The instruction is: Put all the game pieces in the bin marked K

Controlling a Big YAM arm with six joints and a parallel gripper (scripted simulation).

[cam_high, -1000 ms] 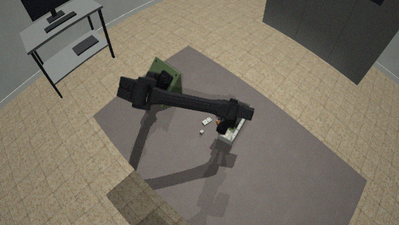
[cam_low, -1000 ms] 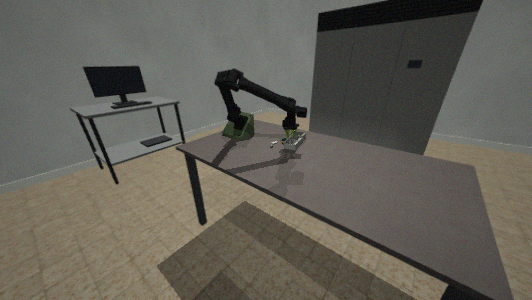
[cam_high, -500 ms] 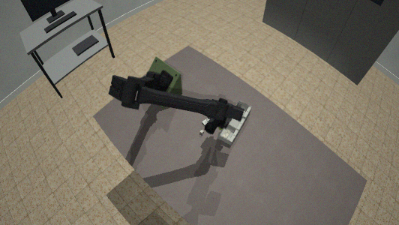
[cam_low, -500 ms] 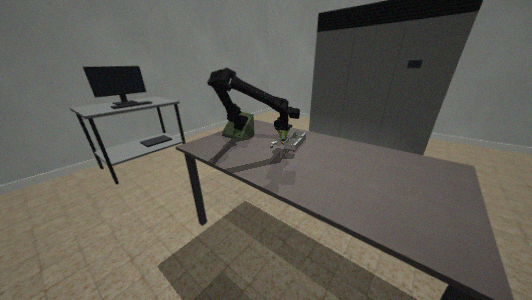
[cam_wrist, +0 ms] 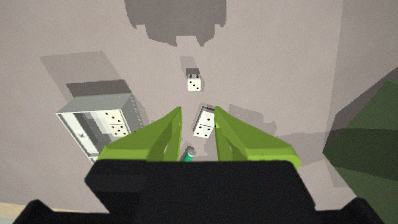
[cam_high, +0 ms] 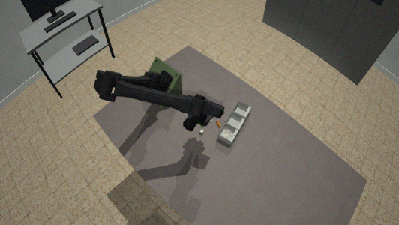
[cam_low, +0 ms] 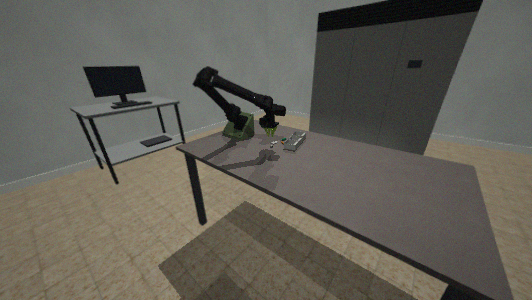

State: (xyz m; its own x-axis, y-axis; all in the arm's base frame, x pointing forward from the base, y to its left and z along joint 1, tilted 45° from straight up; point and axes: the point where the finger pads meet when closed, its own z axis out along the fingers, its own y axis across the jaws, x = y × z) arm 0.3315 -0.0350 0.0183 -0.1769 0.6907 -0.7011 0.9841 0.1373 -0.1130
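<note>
Right now the white die is 8 cm below my hand and 1 cm to the left of it. Also, from my hand: orange cylinder: 11 cm to the left, 8 cm below, 3 cm ahead; green cylinder: 16 cm to the left, 8 cm below, 1 cm behind; grey three-part bin: 17 cm to the left, 10 cm ahead, 7 cm below.
</note>
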